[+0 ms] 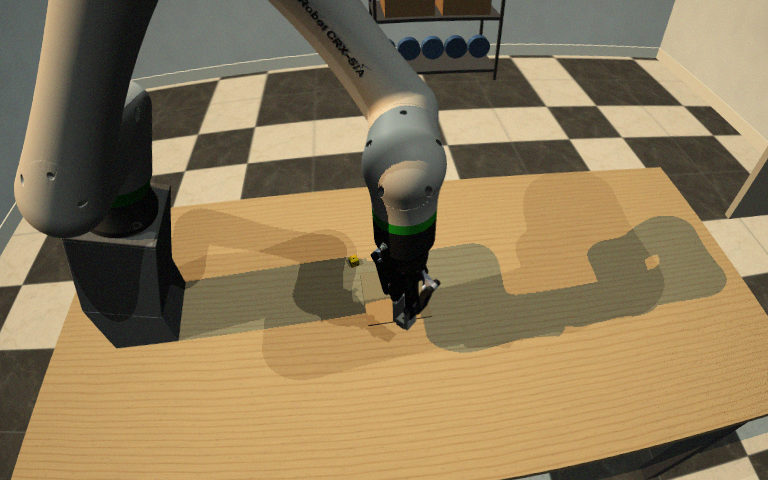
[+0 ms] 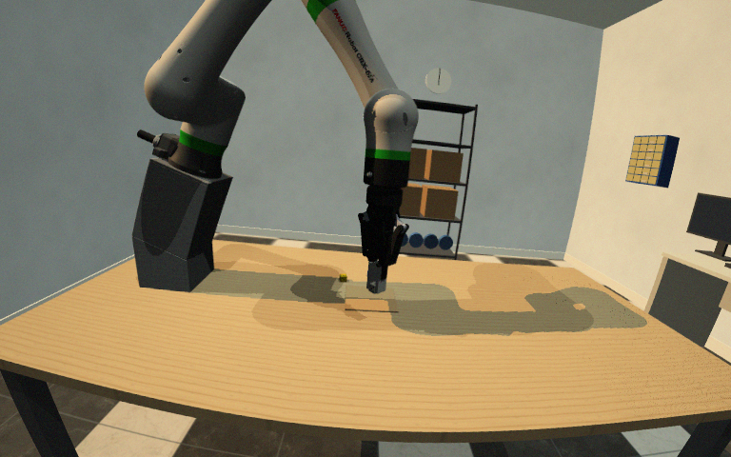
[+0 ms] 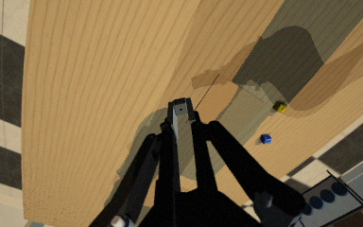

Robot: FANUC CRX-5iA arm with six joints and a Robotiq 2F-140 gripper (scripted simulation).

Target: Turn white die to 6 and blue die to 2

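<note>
Right now the white die is 3 cm below my hand. Also, from my hand: blue die (28 cm to the left, 12 cm below); then tan mat (13 cm to the left, 12 cm below); then yellow die (24 cm to the left, 12 cm below, 9 cm behind).
</note>
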